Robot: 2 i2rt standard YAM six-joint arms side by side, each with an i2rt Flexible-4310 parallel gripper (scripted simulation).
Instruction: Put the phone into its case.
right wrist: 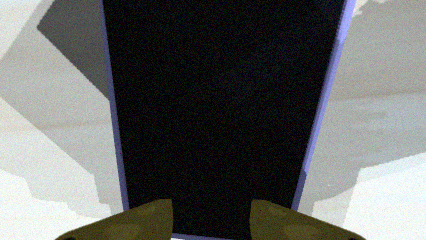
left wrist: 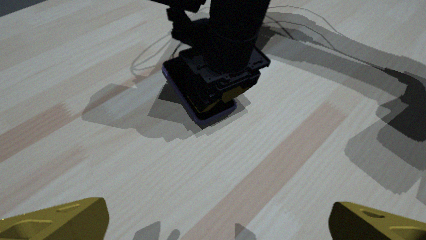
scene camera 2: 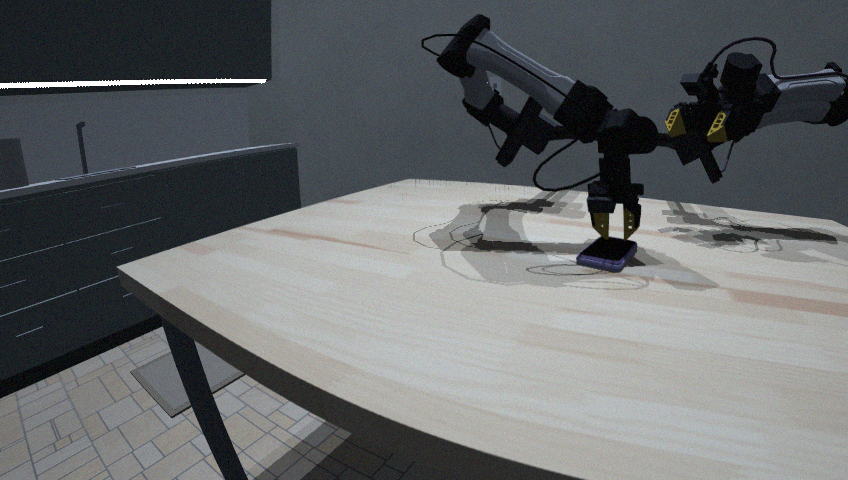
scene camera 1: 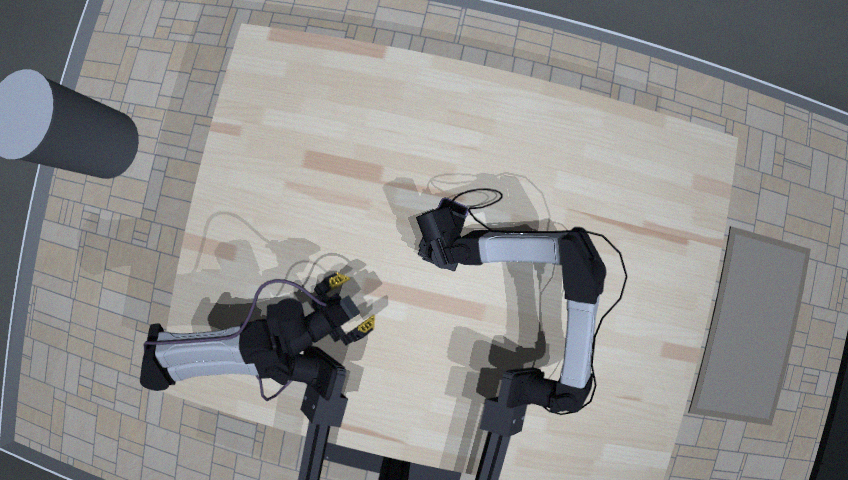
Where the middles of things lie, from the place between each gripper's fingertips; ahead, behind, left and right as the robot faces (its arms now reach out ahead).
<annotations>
The black phone [scene camera 2: 613,251] lies 50 mm ahead of my right hand [scene camera 2: 616,240], 20 mm to the right of it and 10 mm below it.
My left gripper is now 180 mm short of the black phone, 180 mm to the left of it and 200 mm above it.
</annotations>
